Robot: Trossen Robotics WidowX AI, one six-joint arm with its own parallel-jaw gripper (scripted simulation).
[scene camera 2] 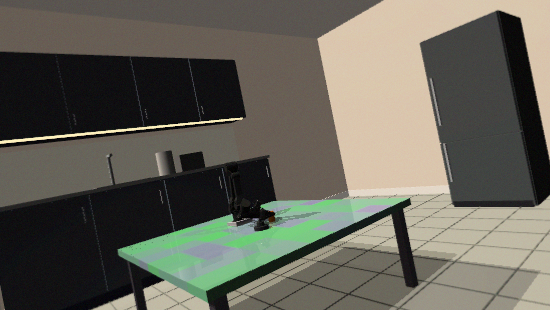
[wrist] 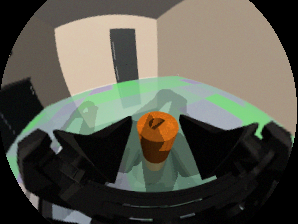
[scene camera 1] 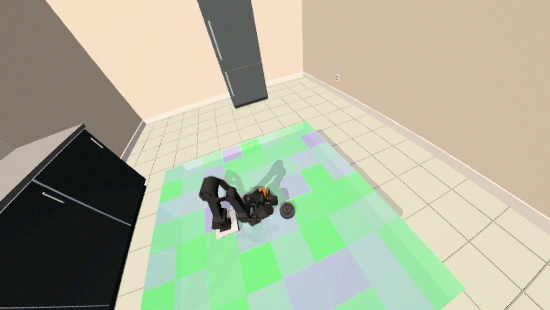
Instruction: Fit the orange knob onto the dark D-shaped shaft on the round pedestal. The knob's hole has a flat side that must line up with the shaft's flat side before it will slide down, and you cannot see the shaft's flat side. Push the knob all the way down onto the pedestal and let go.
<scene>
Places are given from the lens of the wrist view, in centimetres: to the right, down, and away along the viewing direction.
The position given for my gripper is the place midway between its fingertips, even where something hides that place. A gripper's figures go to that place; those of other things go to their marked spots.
my gripper (wrist: 155, 118): 1, 1, 10
orange knob (wrist: 157, 130): 1, 2, 6
</scene>
